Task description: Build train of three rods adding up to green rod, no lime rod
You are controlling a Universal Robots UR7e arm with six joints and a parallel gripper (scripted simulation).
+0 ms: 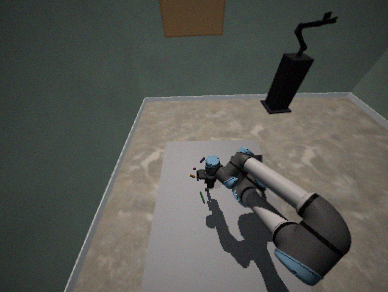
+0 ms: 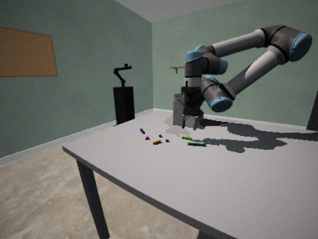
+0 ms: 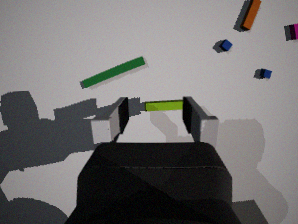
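Now: the orange rod 13 cm to the right of my hand, 9 cm ahead of it and 7 cm below it. Also, from my hand: lime rod: 7 cm below, 1 cm to the right, 1 cm behind; magenta rod: 19 cm to the right, 7 cm below, 7 cm ahead; green rod: 7 cm below, 5 cm to the left, 4 cm ahead.
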